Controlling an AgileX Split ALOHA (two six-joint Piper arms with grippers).
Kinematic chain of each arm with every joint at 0, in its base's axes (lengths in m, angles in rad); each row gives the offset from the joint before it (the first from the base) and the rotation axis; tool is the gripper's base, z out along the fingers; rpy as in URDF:
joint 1: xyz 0 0 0.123 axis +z
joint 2: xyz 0 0 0 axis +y
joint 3: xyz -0.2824 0 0.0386 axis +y
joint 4: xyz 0.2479 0 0.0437 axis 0.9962 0 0.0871
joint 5: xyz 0 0 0 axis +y
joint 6: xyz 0.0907 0 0.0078 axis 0.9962 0 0.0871
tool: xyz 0 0 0 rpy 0 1.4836 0
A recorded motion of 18 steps. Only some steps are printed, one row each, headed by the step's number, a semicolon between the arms.
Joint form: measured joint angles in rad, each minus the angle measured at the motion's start. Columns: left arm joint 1, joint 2, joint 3, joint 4, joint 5, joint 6; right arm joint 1, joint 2, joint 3, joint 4, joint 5, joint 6.
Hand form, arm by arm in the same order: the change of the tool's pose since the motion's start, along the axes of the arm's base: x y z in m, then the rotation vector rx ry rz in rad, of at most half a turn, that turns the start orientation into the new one. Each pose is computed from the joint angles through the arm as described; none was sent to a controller.
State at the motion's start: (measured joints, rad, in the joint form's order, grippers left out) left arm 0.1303 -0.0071 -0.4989 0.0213 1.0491 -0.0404; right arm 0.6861 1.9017 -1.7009 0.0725 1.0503 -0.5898
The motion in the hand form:
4: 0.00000 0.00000 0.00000 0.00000 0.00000 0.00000; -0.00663 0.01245 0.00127 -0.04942 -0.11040 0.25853
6: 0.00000 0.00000 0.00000 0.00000 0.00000 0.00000; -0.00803 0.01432 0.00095 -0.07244 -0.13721 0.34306
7: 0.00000 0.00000 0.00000 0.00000 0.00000 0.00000; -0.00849 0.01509 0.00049 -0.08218 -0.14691 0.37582
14: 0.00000 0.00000 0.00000 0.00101 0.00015 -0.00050; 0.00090 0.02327 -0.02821 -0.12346 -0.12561 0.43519
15: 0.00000 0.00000 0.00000 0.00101 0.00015 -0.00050; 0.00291 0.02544 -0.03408 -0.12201 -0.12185 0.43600
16: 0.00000 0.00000 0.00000 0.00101 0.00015 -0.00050; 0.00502 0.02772 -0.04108 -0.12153 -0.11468 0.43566
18: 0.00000 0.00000 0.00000 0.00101 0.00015 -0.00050; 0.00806 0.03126 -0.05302 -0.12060 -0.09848 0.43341
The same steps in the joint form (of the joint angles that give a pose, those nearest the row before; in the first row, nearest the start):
4: 0.0000 0.0000 0.0000 0.0000 0.0000 0.0000; 0.0344 0.0003 0.0000 -0.0060 -0.0379 -0.2488
6: 0.0000 0.0000 0.0000 0.0000 0.0000 0.0000; 0.0398 0.0011 0.0000 -0.0048 -0.0387 -0.3361
7: 0.0000 0.0000 0.0000 0.0000 0.0000 0.0000; 0.0419 0.0022 0.0000 -0.0049 -0.0388 -0.3698
14: 0.0000 0.0000 0.0000 0.0000 0.0000 0.0011; 0.0419 0.0721 -0.0008 -0.0057 -0.0609 -0.4320
15: 0.0000 0.0000 0.0000 0.0000 0.0000 0.0011; 0.0419 0.0867 -0.0009 -0.0015 -0.0727 -0.4344
16: 0.0000 0.0000 0.0000 0.0000 0.0000 0.0011; 0.0419 0.1037 -0.0009 0.0031 -0.0837 -0.4354
18: 0.0000 0.0000 0.0000 0.0000 0.0000 0.0011; 0.0419 0.1321 -0.0009 0.0123 -0.0988 -0.4354

